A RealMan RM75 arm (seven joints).
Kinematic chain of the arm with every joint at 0, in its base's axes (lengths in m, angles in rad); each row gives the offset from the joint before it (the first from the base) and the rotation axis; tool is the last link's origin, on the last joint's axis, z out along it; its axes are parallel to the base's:
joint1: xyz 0 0 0.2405 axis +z
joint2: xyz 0 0 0 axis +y
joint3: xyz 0 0 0.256 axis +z
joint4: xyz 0 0 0 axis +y
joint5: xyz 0 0 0.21 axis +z
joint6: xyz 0 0 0 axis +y
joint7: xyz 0 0 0.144 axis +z
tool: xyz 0 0 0
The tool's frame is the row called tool.
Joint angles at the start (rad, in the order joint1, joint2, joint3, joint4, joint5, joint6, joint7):
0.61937 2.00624 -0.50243 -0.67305 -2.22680 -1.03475 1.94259
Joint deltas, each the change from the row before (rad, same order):
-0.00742 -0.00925 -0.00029 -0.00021 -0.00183 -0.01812 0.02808
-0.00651 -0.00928 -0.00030 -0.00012 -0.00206 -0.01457 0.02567
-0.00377 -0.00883 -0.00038 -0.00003 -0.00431 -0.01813 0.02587
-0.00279 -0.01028 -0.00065 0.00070 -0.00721 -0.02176 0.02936
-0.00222 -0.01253 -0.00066 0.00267 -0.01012 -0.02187 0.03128
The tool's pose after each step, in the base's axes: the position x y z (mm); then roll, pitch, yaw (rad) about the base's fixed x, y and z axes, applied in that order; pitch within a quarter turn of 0, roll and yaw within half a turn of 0. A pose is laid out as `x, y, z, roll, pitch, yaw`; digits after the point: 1 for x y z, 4 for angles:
326.6, 403.2, 72.8, -2.6382, 0.6754, -0.9517
329.3, 400.8, 76.1, -2.6592, 0.6803, -0.9830
330.7, 398.8, 78.7, -2.6838, 0.6811, -1.0132
331.9, 396.7, 81.4, -2.7123, 0.6781, -1.0470
333.6, 394.6, 84.5, -2.7397, 0.6720, -1.0830

